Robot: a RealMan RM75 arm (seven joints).
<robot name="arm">
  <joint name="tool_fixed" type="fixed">
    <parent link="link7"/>
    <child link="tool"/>
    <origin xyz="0 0 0" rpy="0 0 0"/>
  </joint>
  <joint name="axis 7" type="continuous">
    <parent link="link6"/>
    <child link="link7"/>
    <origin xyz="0 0 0.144" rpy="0 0 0"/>
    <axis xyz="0 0 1"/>
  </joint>
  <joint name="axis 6" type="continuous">
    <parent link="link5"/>
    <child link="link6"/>
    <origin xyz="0 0 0" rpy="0 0 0"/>
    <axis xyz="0 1 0"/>
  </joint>
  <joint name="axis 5" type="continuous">
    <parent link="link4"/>
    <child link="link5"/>
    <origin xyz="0 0 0.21" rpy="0 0 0"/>
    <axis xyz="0 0 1"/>
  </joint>
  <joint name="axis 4" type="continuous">
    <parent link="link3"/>
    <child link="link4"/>
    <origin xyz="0 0 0" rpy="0 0 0"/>
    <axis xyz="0 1 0"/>
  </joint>
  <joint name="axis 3" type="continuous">
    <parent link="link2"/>
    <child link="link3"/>
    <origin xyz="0 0 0.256" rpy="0 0 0"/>
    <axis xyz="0 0 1"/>
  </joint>
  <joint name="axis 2" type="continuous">
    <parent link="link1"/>
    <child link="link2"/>
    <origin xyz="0 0 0" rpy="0 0 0"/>
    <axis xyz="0 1 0"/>
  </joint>
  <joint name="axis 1" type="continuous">
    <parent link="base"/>
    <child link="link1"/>
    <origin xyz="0 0 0.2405" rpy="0 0 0"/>
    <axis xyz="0 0 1"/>
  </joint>
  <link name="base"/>
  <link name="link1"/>
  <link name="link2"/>
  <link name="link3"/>
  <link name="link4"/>
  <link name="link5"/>
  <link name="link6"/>
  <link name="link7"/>
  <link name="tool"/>
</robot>
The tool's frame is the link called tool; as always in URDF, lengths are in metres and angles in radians. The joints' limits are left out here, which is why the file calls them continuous.
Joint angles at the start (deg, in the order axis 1, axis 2, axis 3, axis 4, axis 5, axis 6, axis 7): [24.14, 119.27, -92.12, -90.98, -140.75, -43.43, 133.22]
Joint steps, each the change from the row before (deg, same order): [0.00, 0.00, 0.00, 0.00, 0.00, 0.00, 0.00]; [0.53, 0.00, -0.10, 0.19, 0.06, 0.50, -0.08]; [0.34, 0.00, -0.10, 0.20, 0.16, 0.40, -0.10]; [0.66, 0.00, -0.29, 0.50, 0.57, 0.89, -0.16]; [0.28, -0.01, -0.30, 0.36, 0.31, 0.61, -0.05]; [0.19, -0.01, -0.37, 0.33, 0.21, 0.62, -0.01]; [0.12, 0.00, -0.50, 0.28, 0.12, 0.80, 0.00]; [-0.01, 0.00, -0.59, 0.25, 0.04, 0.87, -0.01]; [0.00, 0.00, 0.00, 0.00, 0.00, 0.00, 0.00]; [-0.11, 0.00, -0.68, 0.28, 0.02, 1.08, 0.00]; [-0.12, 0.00, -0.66, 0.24, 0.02, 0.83, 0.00]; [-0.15, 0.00, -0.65, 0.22, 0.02, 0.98, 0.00]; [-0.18, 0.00, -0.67, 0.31, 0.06, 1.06, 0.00]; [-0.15, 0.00, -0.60, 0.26, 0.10, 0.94, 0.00]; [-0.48, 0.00, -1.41, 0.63, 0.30, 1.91, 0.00]
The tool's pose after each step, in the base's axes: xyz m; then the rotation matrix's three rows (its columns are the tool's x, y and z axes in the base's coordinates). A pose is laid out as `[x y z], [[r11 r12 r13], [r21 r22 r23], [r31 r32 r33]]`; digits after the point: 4 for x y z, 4 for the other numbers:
[0.0992 0.3878 0.0157], [[0.9814 -0.1713 -0.0861], [-0.0497 -0.6608 0.7489], [-0.1852 -0.7307 -0.6571]]
[0.0956 0.3892 0.0155], [[0.9815 -0.1655 -0.0960], [-0.0378 -0.6597 0.7506], [-0.1875 -0.7331 -0.6538]]
[0.0933 0.3901 0.0151], [[0.9813 -0.1626 -0.1032], [-0.0303 -0.6596 0.7510], [-0.1902 -0.7338 -0.6522]]
[0.0887 0.3917 0.0135], [[0.9798 -0.1607 -0.1195], [-0.0169 -0.6610 0.7502], [-0.1995 -0.7330 -0.6504]]
[0.0868 0.3923 0.0120], [[0.9788 -0.1604 -0.1273], [-0.0110 -0.6621 0.7493], [-0.2045 -0.7320 -0.6499]]
[0.0854 0.3927 0.0103], [[0.9781 -0.1598 -0.1336], [-0.0061 -0.6630 0.7486], [-0.2082 -0.7314 -0.6495]]
[0.0838 0.3928 0.0085], [[0.9774 -0.1578 -0.1409], [0.0009 -0.6628 0.7488], [-0.2115 -0.7320 -0.6477]]
[0.0828 0.3926 0.0065], [[0.9769 -0.1552 -0.1470], [0.0076 -0.6621 0.7494], [-0.2137 -0.7332 -0.6456]]
[0.0828 0.3926 0.0065], [[0.9769 -0.1552 -0.1470], [0.0076 -0.6621 0.7494], [-0.2137 -0.7332 -0.6456]]
[0.0822 0.3923 0.0043], [[0.9762 -0.1534 -0.1535], [0.0144 -0.6600 0.7511], [-0.2165 -0.7354 -0.6421]]
[0.0819 0.3917 0.0019], [[0.9758 -0.1512 -0.1579], [0.0193 -0.6600 0.7510], [-0.2178 -0.7359 -0.6411]]
[0.0815 0.3911 -0.0001], [[0.9751 -0.1497 -0.1637], [0.0253 -0.6583 0.7523], [-0.2204 -0.7377 -0.6381]]
[0.0816 0.3906 -0.0023], [[0.9742 -0.1495 -0.1689], [0.0299 -0.6564 0.7538], [-0.2236 -0.7394 -0.6350]]
[0.0815 0.3901 -0.0043], [[0.9732 -0.1498 -0.1743], [0.0343 -0.6550 0.7548], [-0.2272 -0.7406 -0.6324]]
[0.0827 0.3882 -0.0096], [[0.9714 -0.1524 -0.1824], [0.0390 -0.6548 0.7548], [-0.2344 -0.7403 -0.6301]]

